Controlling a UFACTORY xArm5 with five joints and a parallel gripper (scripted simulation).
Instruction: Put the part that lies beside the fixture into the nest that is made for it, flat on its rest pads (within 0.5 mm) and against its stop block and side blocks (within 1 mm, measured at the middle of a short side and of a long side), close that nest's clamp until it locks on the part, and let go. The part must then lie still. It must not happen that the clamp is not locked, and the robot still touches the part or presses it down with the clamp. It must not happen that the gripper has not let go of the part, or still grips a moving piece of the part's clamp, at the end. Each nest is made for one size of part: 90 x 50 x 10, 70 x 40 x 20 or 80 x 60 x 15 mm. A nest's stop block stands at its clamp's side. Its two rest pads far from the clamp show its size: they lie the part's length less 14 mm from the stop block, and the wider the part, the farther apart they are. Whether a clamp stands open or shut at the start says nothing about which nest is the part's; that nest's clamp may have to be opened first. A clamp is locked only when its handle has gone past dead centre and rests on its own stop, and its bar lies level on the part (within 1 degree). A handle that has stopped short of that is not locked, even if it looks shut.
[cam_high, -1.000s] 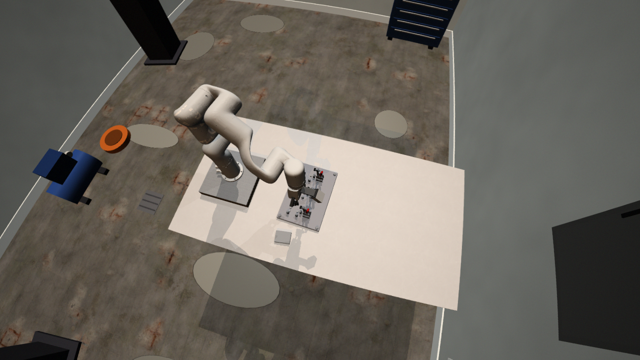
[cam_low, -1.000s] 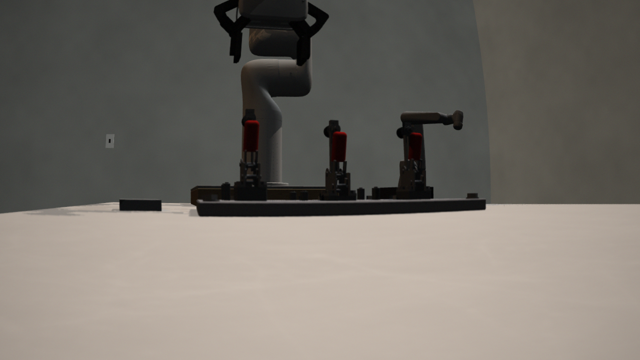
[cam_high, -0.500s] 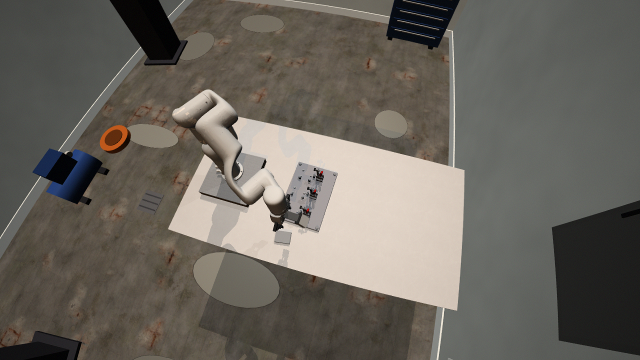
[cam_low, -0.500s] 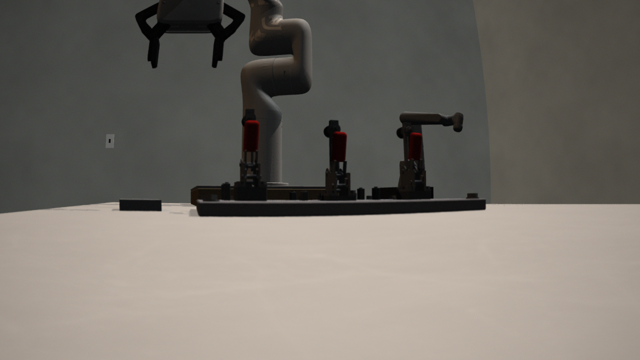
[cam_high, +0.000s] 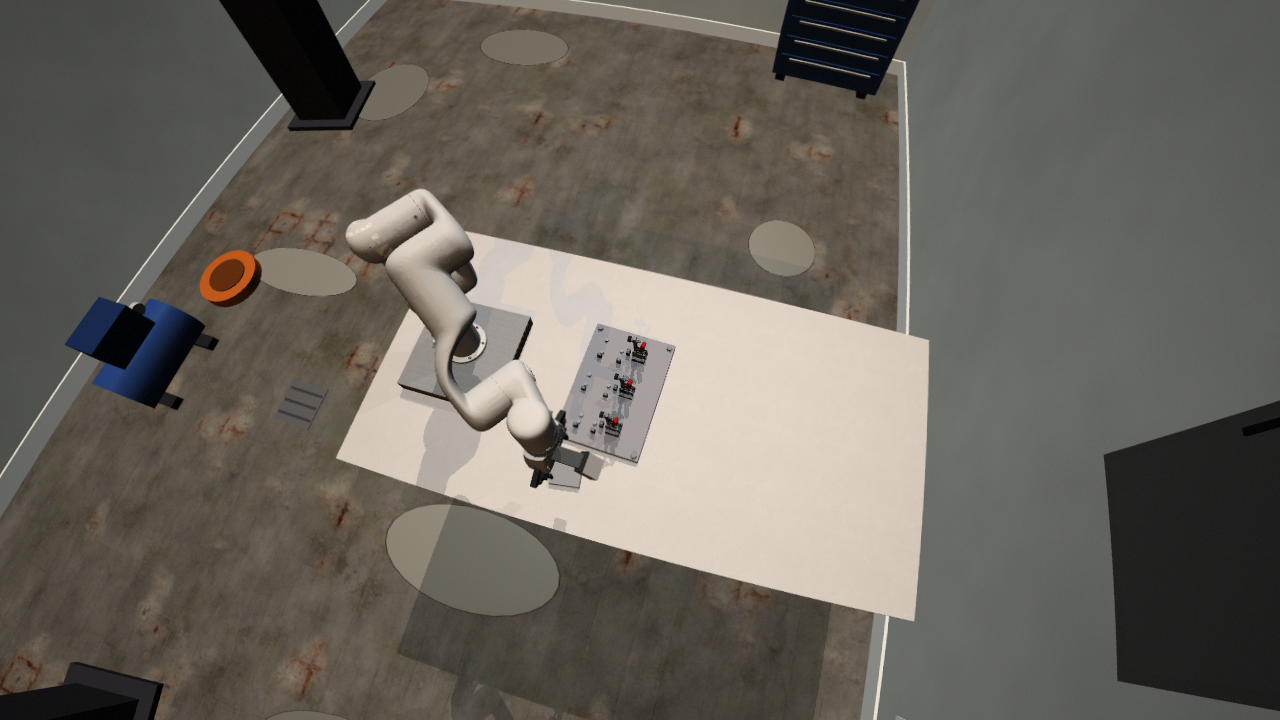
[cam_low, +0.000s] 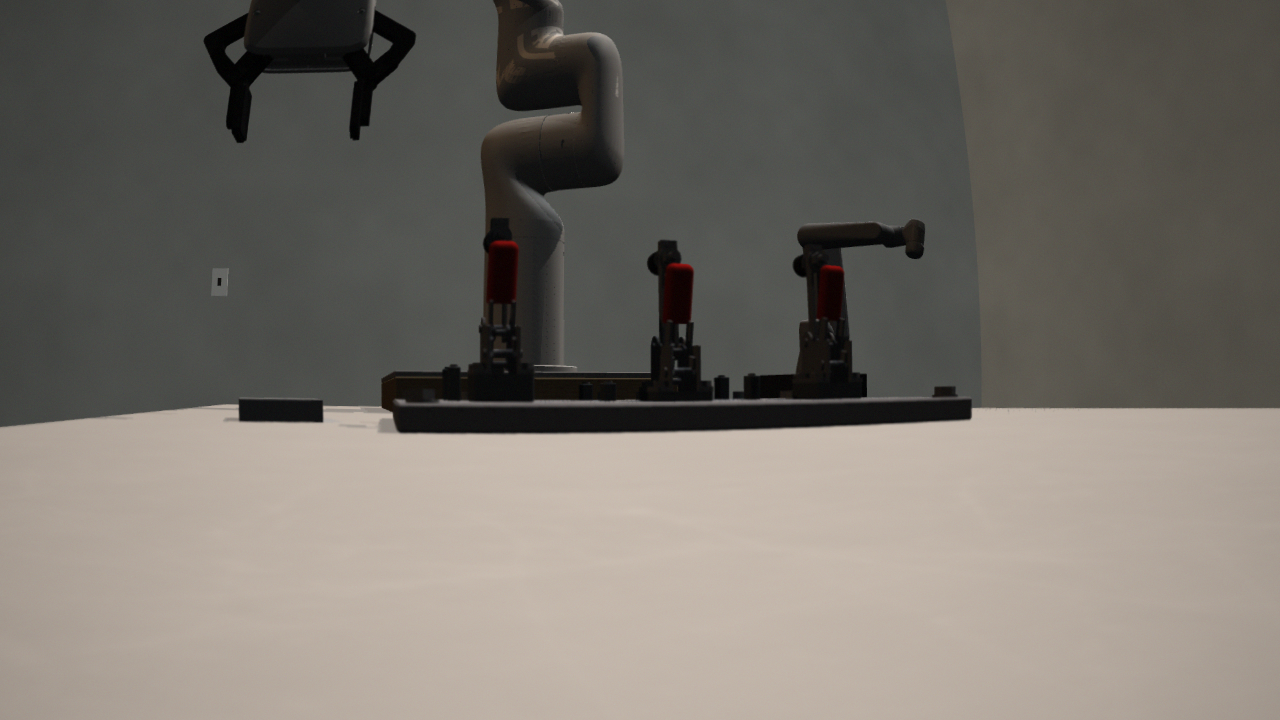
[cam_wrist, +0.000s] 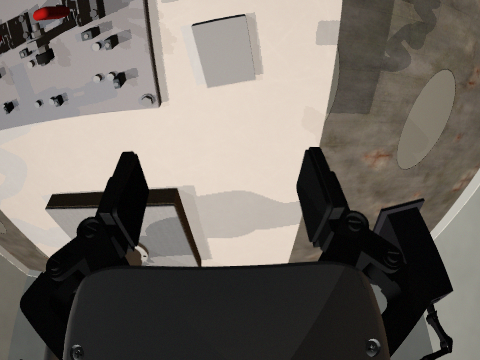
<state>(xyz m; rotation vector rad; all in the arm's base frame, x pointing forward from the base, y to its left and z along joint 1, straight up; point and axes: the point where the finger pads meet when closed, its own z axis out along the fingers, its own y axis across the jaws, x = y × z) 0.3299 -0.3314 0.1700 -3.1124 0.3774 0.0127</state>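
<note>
Right now my hand is 210 mm above the part. Round my hand: grey fixture plate (240 mm to the left, 210 mm below, 110 mm ahead).
</note>
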